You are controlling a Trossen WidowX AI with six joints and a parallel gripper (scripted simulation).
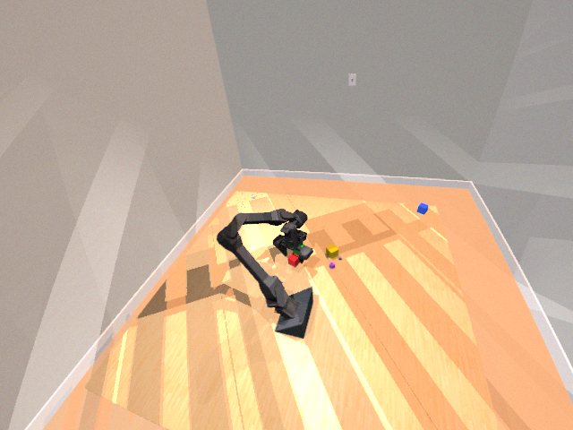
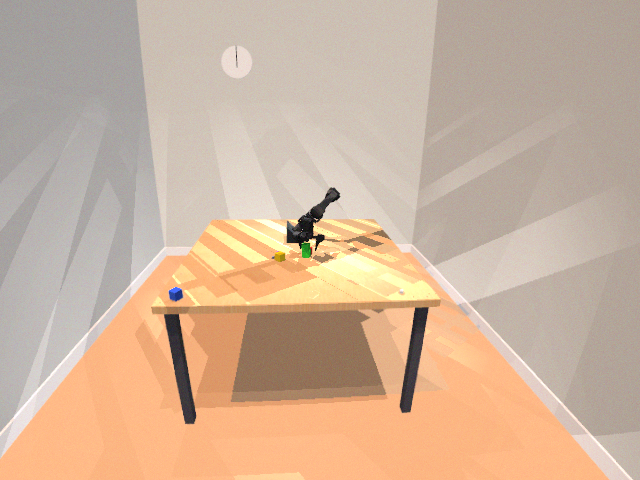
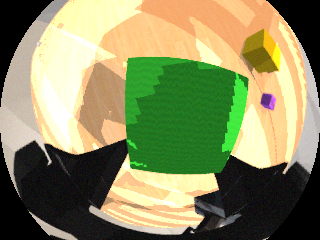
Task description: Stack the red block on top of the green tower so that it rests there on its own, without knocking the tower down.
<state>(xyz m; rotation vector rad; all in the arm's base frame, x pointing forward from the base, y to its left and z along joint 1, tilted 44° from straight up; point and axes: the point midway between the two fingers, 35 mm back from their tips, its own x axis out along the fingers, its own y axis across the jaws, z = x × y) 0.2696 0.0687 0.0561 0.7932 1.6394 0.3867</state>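
Right now the red block is right at my gripper tip. The rest, counted from my gripper tip: blue block (550 mm ahead, 580 mm to the right); then small purple piece (20 mm ahead, 180 mm to the right, 20 mm below); then yellow block (100 mm ahead, 160 mm to the right).
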